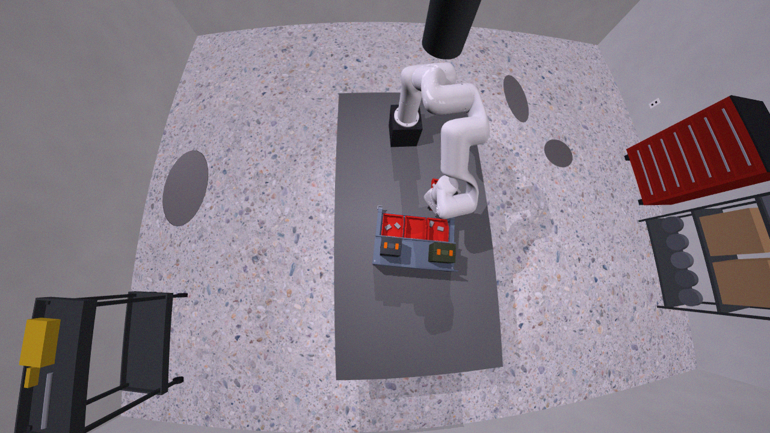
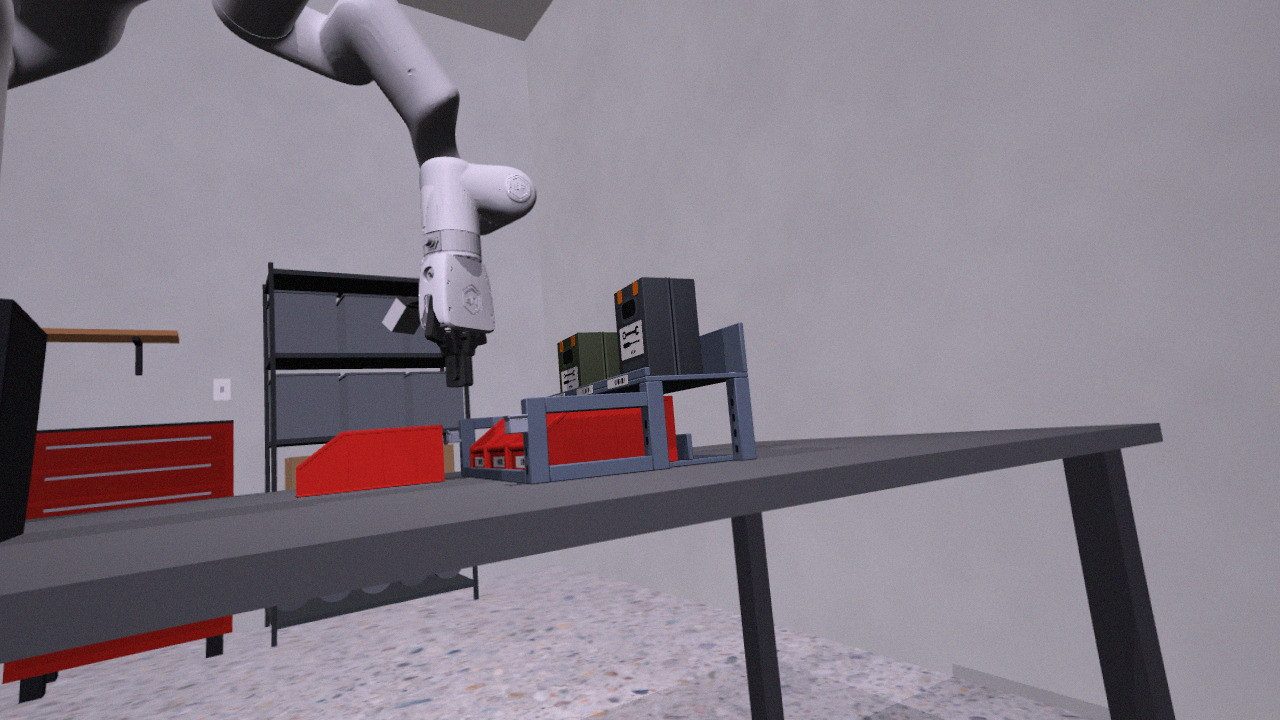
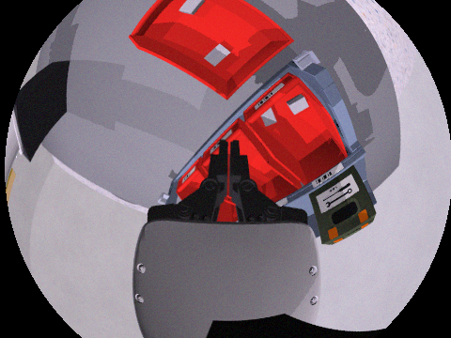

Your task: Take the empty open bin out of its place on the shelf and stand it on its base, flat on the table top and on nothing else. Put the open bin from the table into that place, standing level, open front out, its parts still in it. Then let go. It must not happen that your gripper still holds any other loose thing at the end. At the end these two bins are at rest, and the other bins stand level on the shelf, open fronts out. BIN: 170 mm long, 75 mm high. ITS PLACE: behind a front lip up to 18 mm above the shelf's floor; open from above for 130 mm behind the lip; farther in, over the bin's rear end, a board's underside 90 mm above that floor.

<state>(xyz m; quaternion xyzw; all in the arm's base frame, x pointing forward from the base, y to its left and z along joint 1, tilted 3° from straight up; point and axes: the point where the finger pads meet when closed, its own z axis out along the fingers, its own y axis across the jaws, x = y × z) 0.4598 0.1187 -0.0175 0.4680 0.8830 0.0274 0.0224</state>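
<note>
My gripper is now 20 mm short of the shelf lip, 60 mm to the left of it and 140 mm above it. The rest, counted from my hand: dark grey box (190 mm ahead, 190 mm to the right, 20 mm above); then green box (220 mm ahead, 40 mm to the left, 10 mm above).
</note>
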